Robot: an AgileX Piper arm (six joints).
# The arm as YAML. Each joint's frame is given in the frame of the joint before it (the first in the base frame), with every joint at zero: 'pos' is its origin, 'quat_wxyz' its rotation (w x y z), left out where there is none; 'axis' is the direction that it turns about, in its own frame. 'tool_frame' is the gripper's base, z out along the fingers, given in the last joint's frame.
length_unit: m
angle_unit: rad
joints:
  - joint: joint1
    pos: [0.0, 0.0, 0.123]
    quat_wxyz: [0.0, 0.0, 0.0, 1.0]
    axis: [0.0, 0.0, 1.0]
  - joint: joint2
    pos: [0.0, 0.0, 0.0]
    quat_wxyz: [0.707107, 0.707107, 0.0, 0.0]
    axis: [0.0, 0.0, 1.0]
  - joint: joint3
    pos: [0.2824, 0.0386, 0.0]
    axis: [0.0, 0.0, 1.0]
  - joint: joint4
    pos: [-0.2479, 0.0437, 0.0]
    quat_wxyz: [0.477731, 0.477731, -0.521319, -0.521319]
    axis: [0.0, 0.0, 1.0]
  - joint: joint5
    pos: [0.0, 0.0, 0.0]
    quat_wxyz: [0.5, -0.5, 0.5, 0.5]
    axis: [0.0, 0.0, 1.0]
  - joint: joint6
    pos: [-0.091, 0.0, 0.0]
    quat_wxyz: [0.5, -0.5, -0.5, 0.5]
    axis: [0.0, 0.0, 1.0]
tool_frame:
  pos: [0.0, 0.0, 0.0]
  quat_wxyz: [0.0, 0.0, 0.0, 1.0]
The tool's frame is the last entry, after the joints.
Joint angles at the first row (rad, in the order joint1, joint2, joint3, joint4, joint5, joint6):
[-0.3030 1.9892 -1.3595 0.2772 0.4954 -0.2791]
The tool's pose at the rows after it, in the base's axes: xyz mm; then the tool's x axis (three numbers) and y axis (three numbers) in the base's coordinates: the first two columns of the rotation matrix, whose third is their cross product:
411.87 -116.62 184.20 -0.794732 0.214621 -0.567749 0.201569 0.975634 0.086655
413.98 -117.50 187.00 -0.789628 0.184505 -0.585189 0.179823 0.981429 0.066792
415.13 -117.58 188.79 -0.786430 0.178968 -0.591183 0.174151 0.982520 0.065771
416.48 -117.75 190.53 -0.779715 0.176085 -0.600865 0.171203 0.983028 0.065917
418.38 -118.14 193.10 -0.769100 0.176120 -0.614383 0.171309 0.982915 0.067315
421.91 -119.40 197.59 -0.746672 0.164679 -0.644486 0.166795 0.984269 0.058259
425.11 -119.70 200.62 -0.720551 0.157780 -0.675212 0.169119 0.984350 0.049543
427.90 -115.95 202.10 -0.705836 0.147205 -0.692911 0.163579 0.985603 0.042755
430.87 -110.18 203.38 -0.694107 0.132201 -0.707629 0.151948 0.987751 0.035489
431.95 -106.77 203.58 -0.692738 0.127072 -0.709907 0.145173 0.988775 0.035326
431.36 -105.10 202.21 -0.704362 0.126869 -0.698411 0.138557 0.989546 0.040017
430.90 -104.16 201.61 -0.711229 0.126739 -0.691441 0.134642 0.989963 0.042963
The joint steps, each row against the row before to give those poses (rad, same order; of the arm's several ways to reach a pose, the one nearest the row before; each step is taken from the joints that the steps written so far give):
[0.0000 -0.0034 -0.0120 0.0134 -0.0349 -0.0152]
[0.0000 0.0000 -0.0081 0.0010 -0.0109 -0.0297]
[0.0000 0.0000 -0.0061 0.0072 0.0000 -0.0110]
[0.0000 0.0000 -0.0047 0.0104 -0.0061 -0.0111]
[0.0000 -0.0001 -0.0070 0.0115 -0.0091 -0.0085]
[0.0000 0.0000 -0.0101 0.0168 -0.0275 -0.0234]
[0.0030 0.0001 -0.0027 0.0137 -0.0391 -0.0142]
[0.0115 0.0000 0.0000 0.0032 -0.0258 -0.0034]
[0.0157 0.0000 0.0000 0.0020 -0.0220 -0.0042]
[0.0082 0.0000 0.0000 0.0010 -0.0035 -0.0001]
[0.0022 0.0009 0.0000 -0.0001 0.0166 0.0000]
[0.0010 0.0000 0.0000 0.0001 0.0106 0.0000]

